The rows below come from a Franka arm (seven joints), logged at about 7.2 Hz.
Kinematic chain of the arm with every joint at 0, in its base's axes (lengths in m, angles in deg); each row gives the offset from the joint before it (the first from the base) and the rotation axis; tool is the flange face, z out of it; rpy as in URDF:
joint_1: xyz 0 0 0.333 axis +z
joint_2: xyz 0 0 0 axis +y
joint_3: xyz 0 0 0.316 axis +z
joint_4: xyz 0.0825 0 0 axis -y
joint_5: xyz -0.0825 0 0.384 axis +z
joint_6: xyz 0 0 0 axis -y
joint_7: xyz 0.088 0 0 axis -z
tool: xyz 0 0 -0.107 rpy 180 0 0
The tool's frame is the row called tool.
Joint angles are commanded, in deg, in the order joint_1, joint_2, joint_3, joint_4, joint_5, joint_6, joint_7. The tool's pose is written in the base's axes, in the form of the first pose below.
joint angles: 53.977, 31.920, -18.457, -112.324, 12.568, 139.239, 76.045
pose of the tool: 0.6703 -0.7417 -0.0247 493.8; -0.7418 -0.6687 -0.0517 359.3; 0.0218 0.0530 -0.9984 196.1; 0 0 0 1
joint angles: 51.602, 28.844, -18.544, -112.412, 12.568, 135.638, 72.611
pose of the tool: 0.6818 -0.7297 -0.0508 506.2; -0.7315 -0.6809 -0.0371 339.5; -0.0075 0.0625 -0.9980 221.6; 0 0 0 1
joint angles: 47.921, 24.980, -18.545, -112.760, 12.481, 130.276, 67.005
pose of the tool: 0.7046 -0.7026 -0.0993 519.9; -0.7075 -0.7063 -0.0229 305.8; -0.0541 0.0864 -0.9948 250.9; 0 0 0 1
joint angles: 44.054, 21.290, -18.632, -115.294, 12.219, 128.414, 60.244
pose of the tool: 0.7352 -0.6666 -0.1228 527.3; -0.6721 -0.7405 -0.0044 262.6; -0.0880 0.0858 -0.9924 267.5; 0 0 0 1
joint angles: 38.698, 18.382, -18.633, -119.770, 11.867, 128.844, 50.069
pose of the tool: 0.7829 -0.6046 -0.1468 529.6; -0.6102 -0.7922 0.0089 201.7; -0.1217 0.0826 -0.9891 265.1; 0 0 0 1
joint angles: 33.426, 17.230, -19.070, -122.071, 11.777, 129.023, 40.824
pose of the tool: 0.8144 -0.5572 -0.1621 535.5; -0.5615 -0.8272 0.0218 143.7; -0.1462 0.0733 -0.9865 260.9; 0 0 0 1
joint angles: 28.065, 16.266, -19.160, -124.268, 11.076, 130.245, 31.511
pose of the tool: 0.8522 -0.4981 -0.1603 537.2; -0.5002 -0.8654 0.0298 88.7; -0.1535 0.0548 -0.9866 256.6; 0 0 0 1
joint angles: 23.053, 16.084, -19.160, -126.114, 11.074, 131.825, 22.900
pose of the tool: 0.8798 -0.4481 -0.1584 534.9; -0.4476 -0.8933 0.0411 39.2; -0.1599 0.0347 -0.9865 248.0; 0 0 0 1
